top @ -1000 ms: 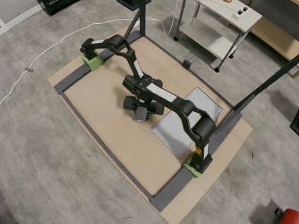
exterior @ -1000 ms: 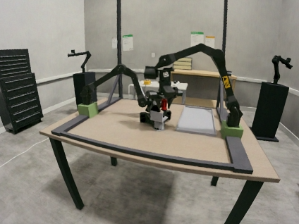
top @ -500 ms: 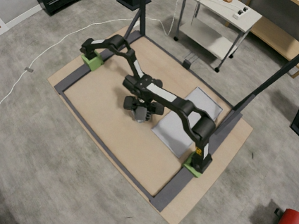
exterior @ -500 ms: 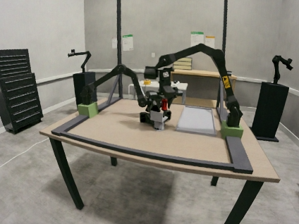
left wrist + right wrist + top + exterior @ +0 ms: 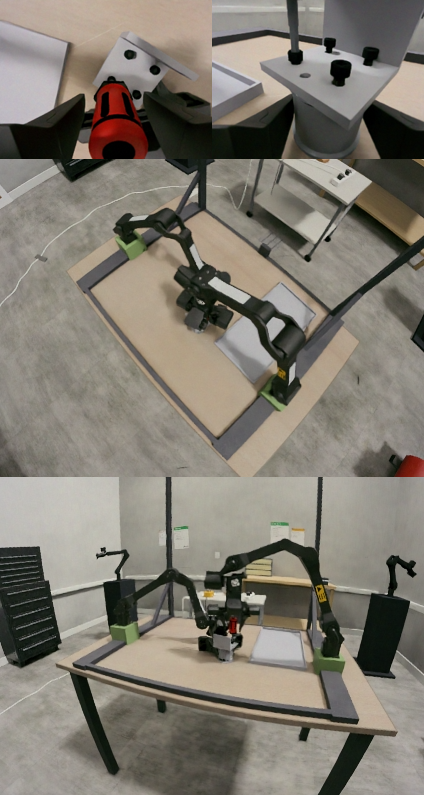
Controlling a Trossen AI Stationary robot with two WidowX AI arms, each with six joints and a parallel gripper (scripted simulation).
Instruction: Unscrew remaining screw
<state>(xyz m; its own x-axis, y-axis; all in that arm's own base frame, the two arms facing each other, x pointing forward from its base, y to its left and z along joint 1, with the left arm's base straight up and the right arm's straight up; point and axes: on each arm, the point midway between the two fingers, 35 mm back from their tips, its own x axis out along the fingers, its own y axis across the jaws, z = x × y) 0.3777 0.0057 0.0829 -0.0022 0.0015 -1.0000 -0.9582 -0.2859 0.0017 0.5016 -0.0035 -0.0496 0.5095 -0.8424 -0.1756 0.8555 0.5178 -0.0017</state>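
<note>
Right now my left hand is 2 cm above the red screwdriver. Also, from my left hand: black screw (1 cm behind, 3 cm to the right, 8 cm below); then grey joint module (1 cm ahead, 2 cm to the right, 12 cm below); then light grey bracket (1 cm ahead, 2 cm to the right, 7 cm below).
Right now my right hand is 2 cm short of the grey joint module, 2 cm to the right of it and 1 cm above it. The rest, counted from my right hand: black screw (3 cm above); then red screwdriver (1 cm ahead, 4 cm to the left, 9 cm above); then light grey bracket (2 cm ahead, 1 cm to the left, 4 cm above).
</note>
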